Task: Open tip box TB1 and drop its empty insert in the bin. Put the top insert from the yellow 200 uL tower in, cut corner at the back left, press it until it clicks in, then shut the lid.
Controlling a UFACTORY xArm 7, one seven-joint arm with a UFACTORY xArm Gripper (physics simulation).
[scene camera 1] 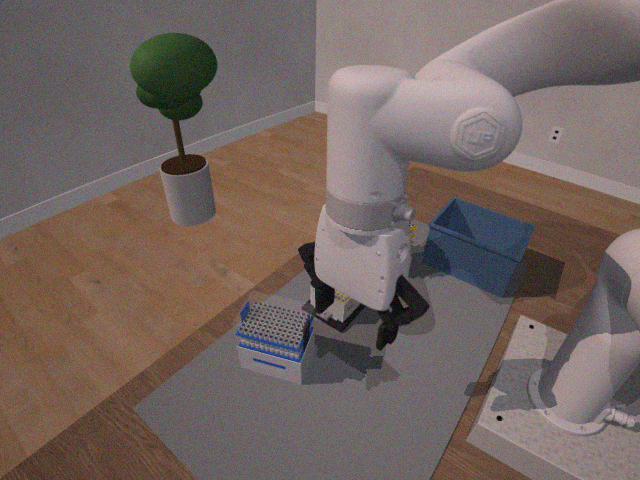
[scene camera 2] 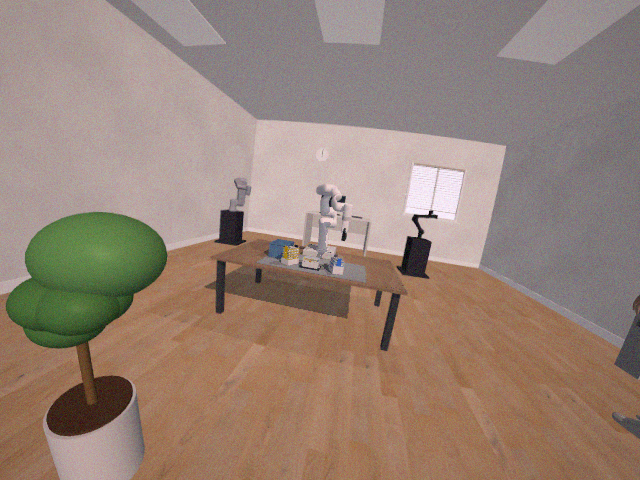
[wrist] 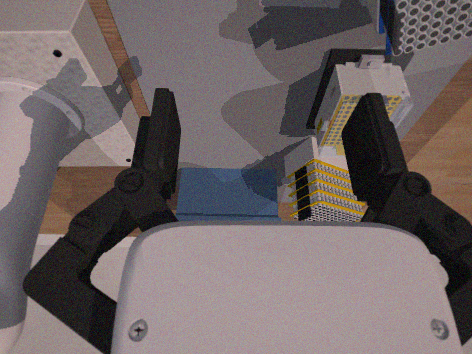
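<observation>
Tip box TB1, white with a yellow, tipless-looking insert, sits on a dark tray; I cannot tell how its clear lid stands. The yellow 200 uL tower is a stack of several yellow-edged inserts full of tips, mostly hidden behind the arm in scene camera 1. The blue bin stands beside it. My gripper is wide open and empty, above the mat; one finger partly covers TB1 in the wrist view.
A blue-edged tip rack stack stands beside TB1, on the side away from the yellow tower. The grey mat lies under these things. The arm's pale base plate is at the mat's edge.
</observation>
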